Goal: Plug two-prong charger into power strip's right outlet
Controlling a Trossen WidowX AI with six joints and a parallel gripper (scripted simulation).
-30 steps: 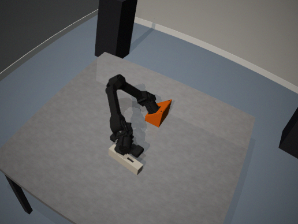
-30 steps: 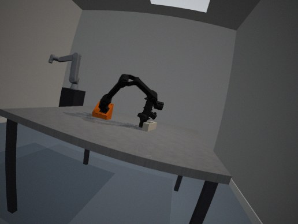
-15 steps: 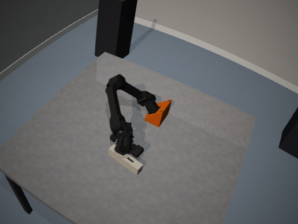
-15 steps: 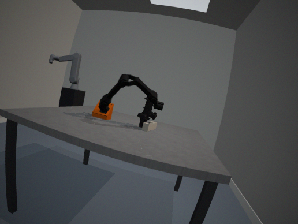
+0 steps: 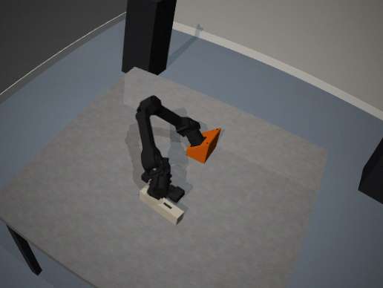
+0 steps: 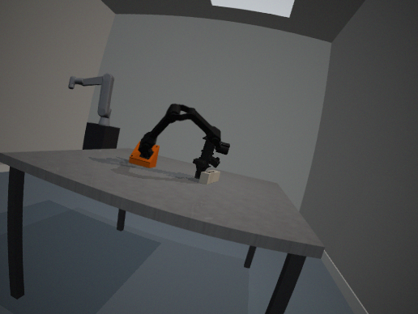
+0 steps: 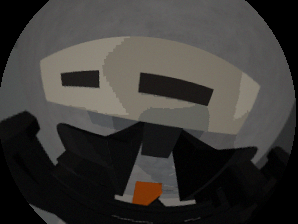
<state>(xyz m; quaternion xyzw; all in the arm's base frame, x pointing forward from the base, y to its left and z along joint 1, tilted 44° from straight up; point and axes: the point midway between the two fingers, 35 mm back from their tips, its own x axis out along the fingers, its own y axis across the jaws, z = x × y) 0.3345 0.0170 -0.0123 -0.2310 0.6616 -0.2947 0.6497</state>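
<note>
Now: gripper tip 2 cm short of the dark charger and 1 cm below it.
</note>
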